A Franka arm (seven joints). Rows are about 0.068 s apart.
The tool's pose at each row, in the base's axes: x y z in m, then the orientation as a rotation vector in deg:
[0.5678 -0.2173 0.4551 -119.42 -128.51 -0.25]
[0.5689 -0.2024 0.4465 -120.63 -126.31 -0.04]
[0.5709 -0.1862 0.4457 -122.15 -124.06 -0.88]
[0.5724 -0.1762 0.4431 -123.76 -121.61 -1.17]
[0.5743 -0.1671 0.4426 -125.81 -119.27 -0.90]
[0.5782 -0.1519 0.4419 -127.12 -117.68 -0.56]
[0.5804 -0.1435 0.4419 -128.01 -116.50 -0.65]
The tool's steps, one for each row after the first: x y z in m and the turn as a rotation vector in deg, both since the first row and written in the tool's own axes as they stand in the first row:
[0.0142 0.0027 0.0093 0.58 0.51 1.57]
[0.0302 0.0059 0.0109 0.50 1.34 3.29]
[0.0399 0.0083 0.0140 0.71 1.96 5.17]
[0.0488 0.0109 0.0149 0.88 2.01 7.22]
[0.0636 0.0159 0.0163 1.10 1.99 8.59]
[0.0718 0.0187 0.0166 1.12 2.16 9.56]

